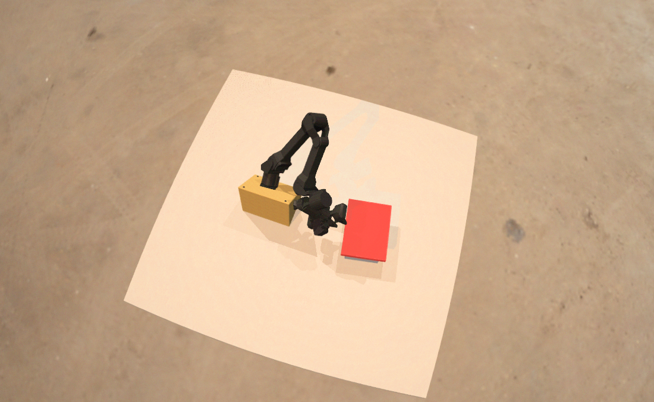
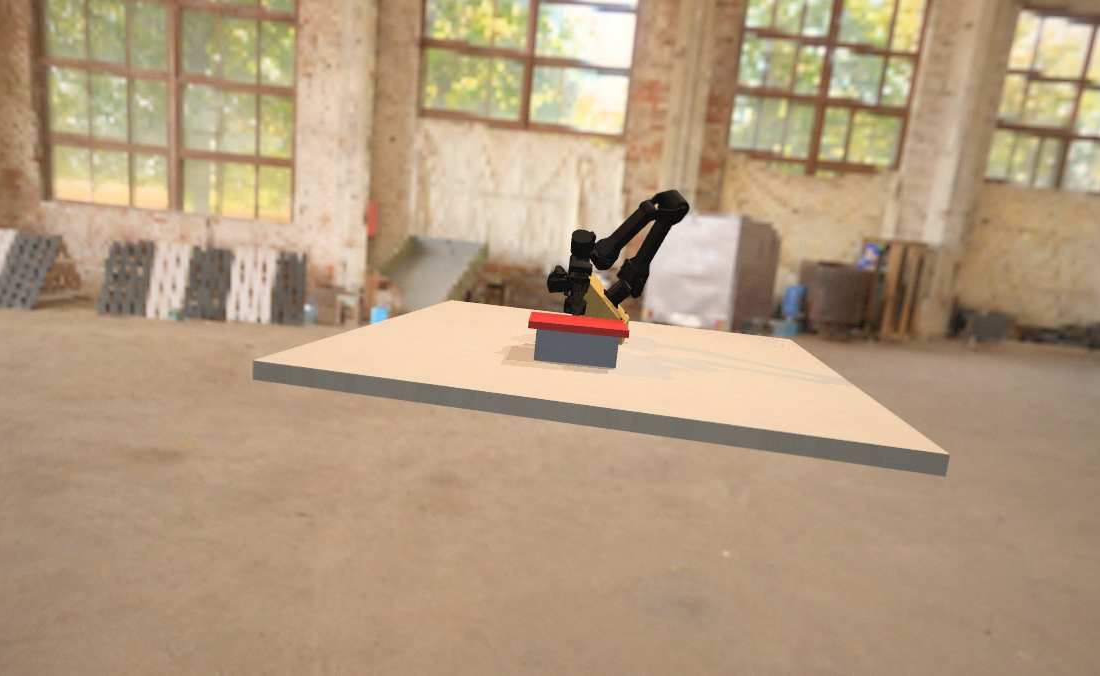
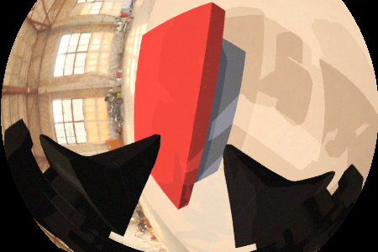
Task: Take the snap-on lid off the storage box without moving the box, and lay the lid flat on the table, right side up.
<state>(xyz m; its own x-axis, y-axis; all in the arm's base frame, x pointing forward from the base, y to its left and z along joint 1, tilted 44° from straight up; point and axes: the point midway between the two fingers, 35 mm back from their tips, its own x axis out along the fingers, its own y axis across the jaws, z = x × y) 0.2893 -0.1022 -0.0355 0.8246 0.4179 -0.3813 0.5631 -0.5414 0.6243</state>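
My gripper tip is 10 cm short of the red lid, 2 cm above it and 1 cm to the right of it. Round my gripper tip: grey storage box: 10 cm ahead, 6 cm below, 1 cm to the left.
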